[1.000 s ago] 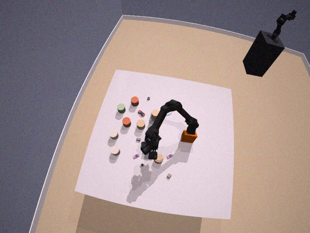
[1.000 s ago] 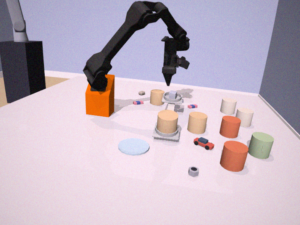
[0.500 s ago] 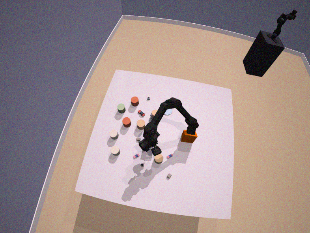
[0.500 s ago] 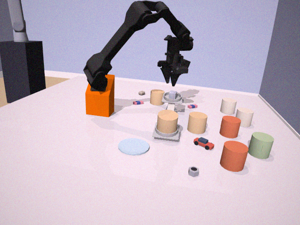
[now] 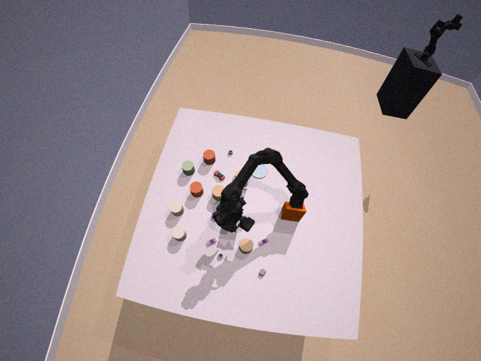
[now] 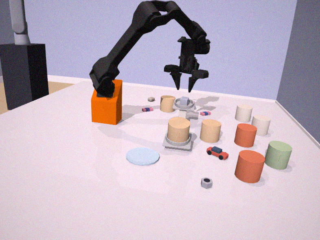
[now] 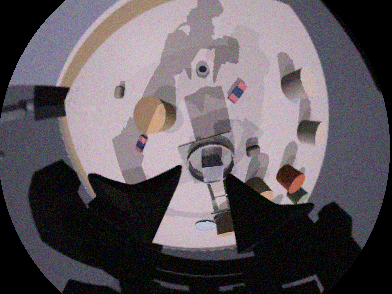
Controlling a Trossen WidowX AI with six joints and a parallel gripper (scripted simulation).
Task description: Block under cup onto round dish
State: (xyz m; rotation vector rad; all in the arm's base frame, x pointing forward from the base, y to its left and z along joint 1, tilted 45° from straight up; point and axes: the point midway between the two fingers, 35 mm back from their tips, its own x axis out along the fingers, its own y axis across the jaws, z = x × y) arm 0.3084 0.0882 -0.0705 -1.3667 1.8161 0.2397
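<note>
My gripper tip is now 40 mm above the grey block, 20 mm to the left of it and 10 mm short of it. The rest, counted from my gripper tip: pale blue round dish (370 mm to the right, 120 mm below, 110 mm behind); toy car (310 mm to the right, 120 mm ahead, 110 mm below); balance (140 mm to the right, 90 mm below).
</note>
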